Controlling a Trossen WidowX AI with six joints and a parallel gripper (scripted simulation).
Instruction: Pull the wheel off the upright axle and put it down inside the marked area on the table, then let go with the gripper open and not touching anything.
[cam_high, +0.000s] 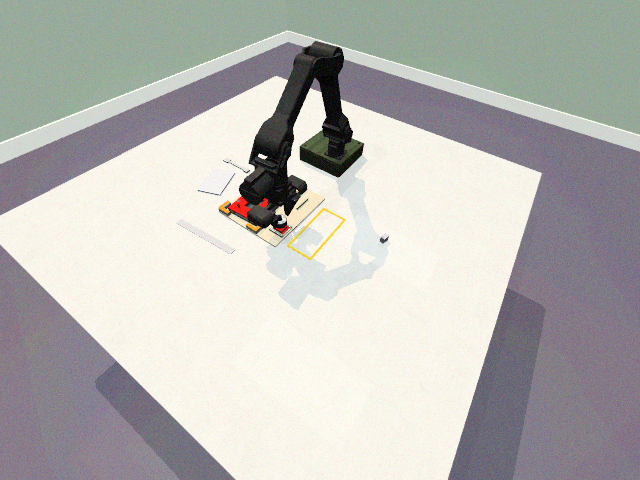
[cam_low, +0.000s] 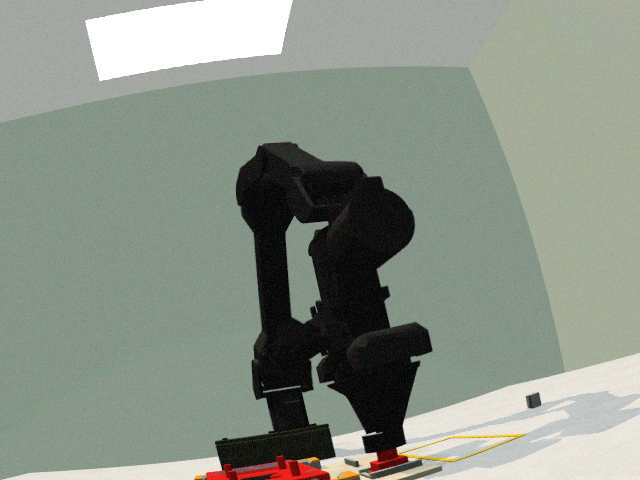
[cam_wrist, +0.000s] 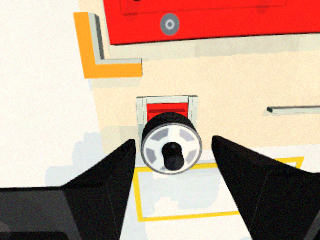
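My gripper tip is right at the wheel. Round my gripper tip: upright axle right at my gripper tip.
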